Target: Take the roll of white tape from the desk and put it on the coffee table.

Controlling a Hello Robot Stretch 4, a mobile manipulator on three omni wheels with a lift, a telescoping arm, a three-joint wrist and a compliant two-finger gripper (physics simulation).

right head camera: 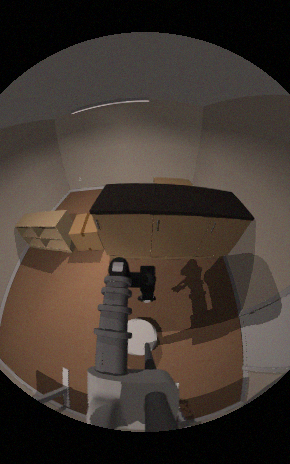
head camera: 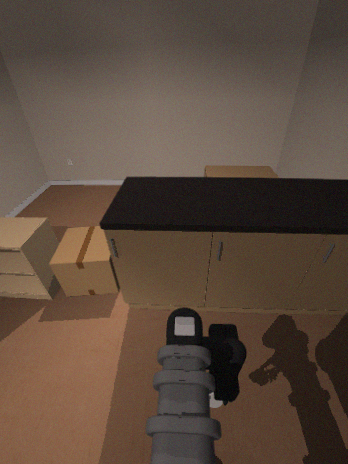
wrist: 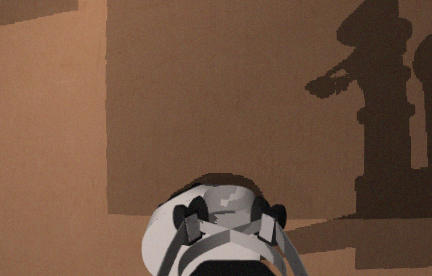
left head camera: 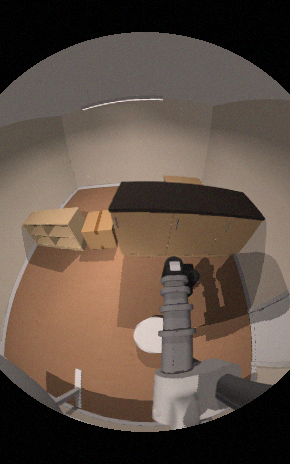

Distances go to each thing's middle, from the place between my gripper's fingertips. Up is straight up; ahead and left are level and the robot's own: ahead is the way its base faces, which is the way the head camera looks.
I see my gripper 10 mm below the roll of white tape [wrist: 229, 206].
